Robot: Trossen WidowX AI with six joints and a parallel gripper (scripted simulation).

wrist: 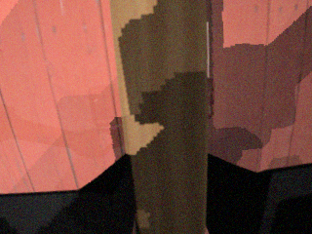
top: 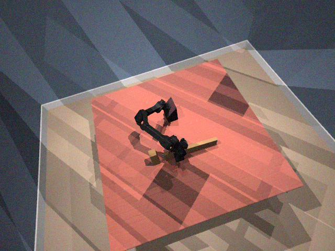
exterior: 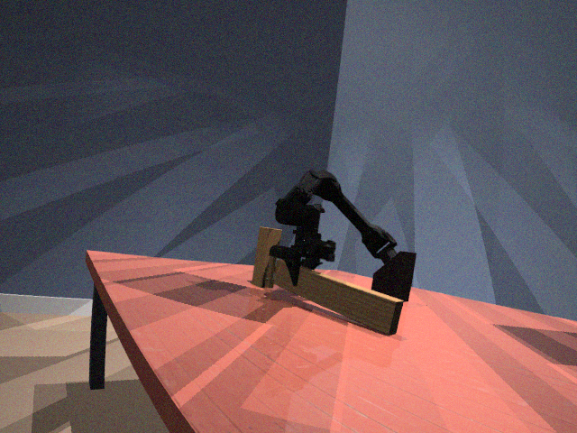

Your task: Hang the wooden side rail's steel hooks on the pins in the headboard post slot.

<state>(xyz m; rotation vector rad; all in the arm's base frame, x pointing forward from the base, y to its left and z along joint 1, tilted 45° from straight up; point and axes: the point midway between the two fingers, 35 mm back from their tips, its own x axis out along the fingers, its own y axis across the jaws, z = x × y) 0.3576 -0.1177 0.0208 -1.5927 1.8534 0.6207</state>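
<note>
My gripper tip is 160 mm to the left of the headboard post, 40 mm below it and 20 mm past it.
</note>
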